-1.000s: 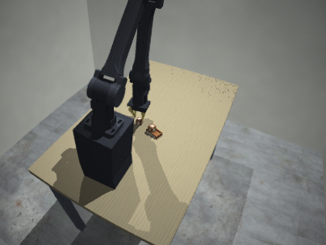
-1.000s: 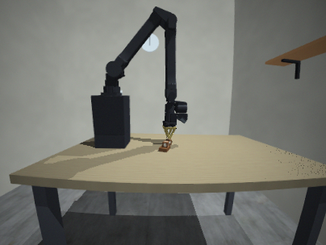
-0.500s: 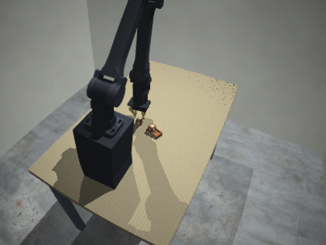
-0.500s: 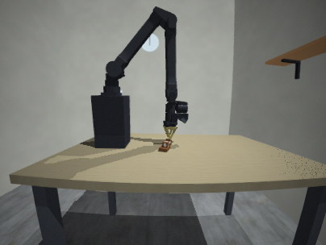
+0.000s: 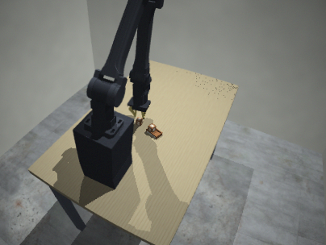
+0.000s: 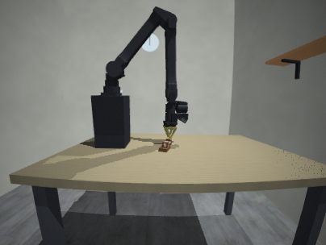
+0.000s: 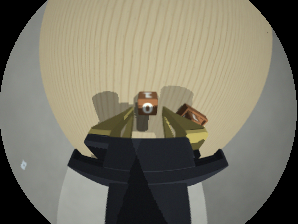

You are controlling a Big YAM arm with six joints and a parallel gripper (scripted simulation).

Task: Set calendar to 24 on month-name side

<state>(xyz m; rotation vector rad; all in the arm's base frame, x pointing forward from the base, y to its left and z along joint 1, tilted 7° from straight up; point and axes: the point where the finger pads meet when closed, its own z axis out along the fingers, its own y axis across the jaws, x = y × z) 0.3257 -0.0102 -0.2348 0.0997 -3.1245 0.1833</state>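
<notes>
Now: the brown digit cube 30 mm below my hand. The rest, counted from my hand: brown tray: 40 mm behind, 100 mm to the right, 40 mm below.
</notes>
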